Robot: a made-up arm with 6 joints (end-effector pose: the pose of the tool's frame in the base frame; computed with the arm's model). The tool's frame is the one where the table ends. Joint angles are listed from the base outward.
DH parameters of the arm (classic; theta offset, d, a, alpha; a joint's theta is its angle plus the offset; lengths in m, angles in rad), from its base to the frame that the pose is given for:
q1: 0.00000 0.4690 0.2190 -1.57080
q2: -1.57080 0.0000 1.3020 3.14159
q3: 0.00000 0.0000 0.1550 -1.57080
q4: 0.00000 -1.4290 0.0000 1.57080
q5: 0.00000 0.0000 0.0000 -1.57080
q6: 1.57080 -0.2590 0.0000 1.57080
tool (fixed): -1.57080 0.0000 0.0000 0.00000
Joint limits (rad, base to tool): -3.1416..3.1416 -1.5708..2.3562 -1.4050..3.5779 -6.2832..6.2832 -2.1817..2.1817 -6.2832..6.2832
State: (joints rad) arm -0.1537 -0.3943 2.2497 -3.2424 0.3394 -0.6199
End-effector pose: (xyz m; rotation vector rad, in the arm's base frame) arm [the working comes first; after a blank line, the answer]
Working (the frame after each row of the table, in the pose's form):
after q1: 0.2164 -0.0335 0.4690 -1.5674 0.1207 -0.1207
after q2: -0.2779 0.0431 1.6711 0.8609 -1.5341 1.3842
after q3: -0.3510 0.0544 1.5349 0.1589 2.0636 -0.0945
after q4: -1.5919 0.2466 2.2170 -1.5390 -0.8067 -0.8824
after q5: -1.5919 0.2466 2.2170 2.8223 -0.1010 1.0736
after q6: -1.7622 0.2818 2.4089 -1.1312 0.1823 -1.2828

-1.7622 0.2818 2.4089 -1.2374 -0.8939 -2.6037
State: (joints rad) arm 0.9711 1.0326 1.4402 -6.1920 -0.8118 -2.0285
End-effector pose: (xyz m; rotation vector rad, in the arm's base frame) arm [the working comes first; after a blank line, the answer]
Working (the frame after each row of the table, in the pose's form):
after q1: 0.1236 0.1808 0.4690 -1.4349 -0.7572 0.7572
after q2: 0.7546 1.1037 1.1364 1.6592 0.3649 1.1638
after q3: 0.7199 1.0529 1.2787 0.9489 -1.7983 0.6239
after q4: 1.4603 2.1359 1.8452 1.7510 -1.0085 2.1832
after q5: 1.4603 2.1359 1.8452 0.4774 -1.1161 0.8711
after q6: 1.6087 2.3226 1.7440 2.0837 -0.4158 1.2242

1.6087 2.3226 1.7440 1.5914 1.0620 0.2189
